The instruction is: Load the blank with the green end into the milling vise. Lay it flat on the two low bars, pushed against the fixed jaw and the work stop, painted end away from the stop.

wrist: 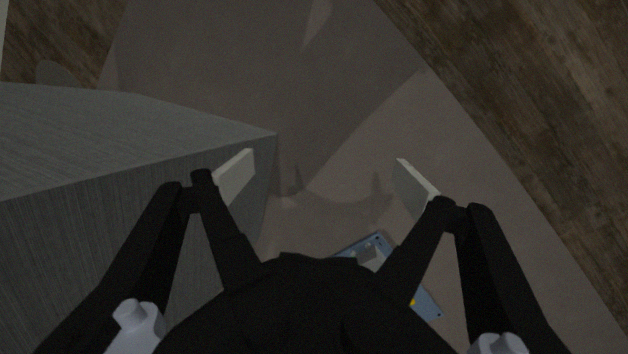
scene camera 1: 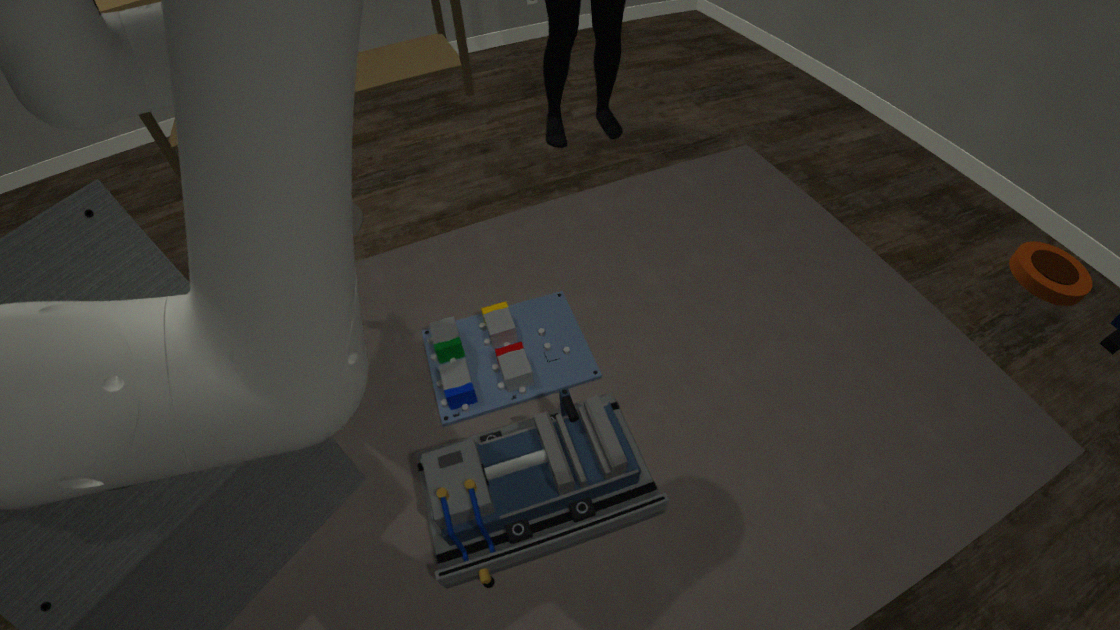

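Observation:
The blank with the green end (scene camera 1: 448, 350) lies on the blue pegged plate (scene camera 1: 578, 344) (wrist: 428, 306), in the column nearest the arm, in line with the blue-ended blank (scene camera 1: 460, 395). The milling vise (scene camera 1: 520, 497) stands in front of the plate. Its jaw on the rod (scene camera 1: 553, 452) and its far right jaw (scene camera 1: 606, 438) stand apart, with a thin light bar (scene camera 1: 570, 448) between them and a dark upright post (scene camera 1: 568, 406) at the back. My gripper (wrist: 322, 166) is wide open and empty, high above the table; it does not show in the scene view. In the wrist view its body hides much of the plate.
Yellow-ended (scene camera 1: 498, 318) and red-ended (scene camera 1: 513, 366) blanks lie on the plate. Blue hoses (scene camera 1: 476, 517) run from the vise's left block. A large grey block (wrist: 125, 120) stands beside my left finger in the wrist view. The arm (scene camera 1: 266, 235) fills the left of the scene view.

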